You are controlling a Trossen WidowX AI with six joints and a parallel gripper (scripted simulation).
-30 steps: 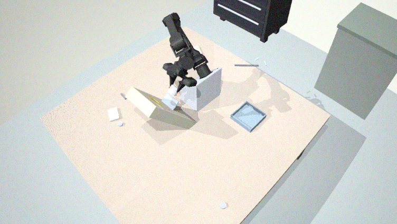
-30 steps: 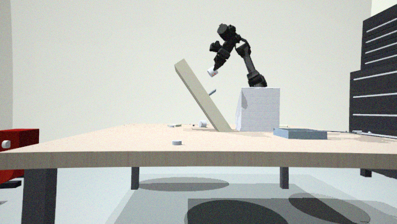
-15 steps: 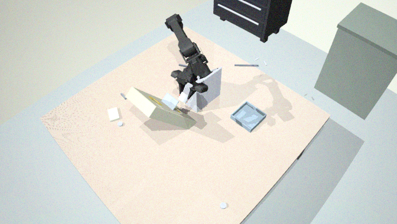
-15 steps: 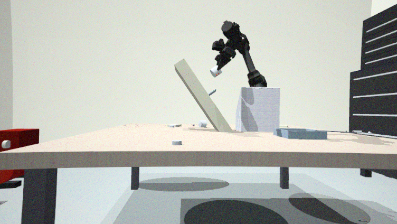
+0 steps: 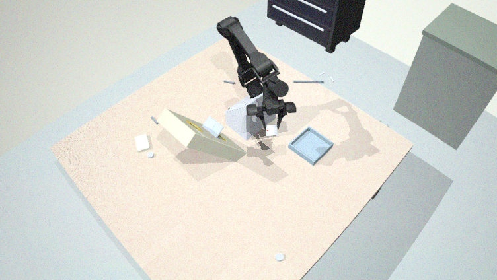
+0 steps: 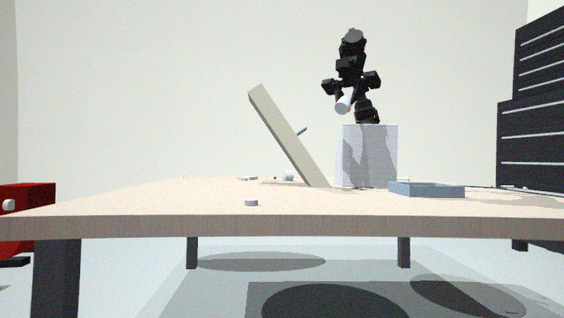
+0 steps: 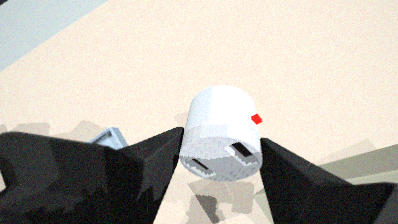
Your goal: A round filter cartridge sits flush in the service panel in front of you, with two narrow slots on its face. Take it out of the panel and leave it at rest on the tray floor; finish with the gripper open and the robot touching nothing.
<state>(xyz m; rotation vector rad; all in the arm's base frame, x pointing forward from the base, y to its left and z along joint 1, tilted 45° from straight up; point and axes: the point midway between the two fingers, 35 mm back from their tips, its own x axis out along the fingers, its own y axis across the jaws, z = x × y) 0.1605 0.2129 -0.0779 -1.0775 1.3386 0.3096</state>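
My gripper tip is 260 mm above the blue-grey tray, 220 mm past it and 70 mm to the right of it. Round my gripper tip: white round filter cartridge: right at my gripper tip.
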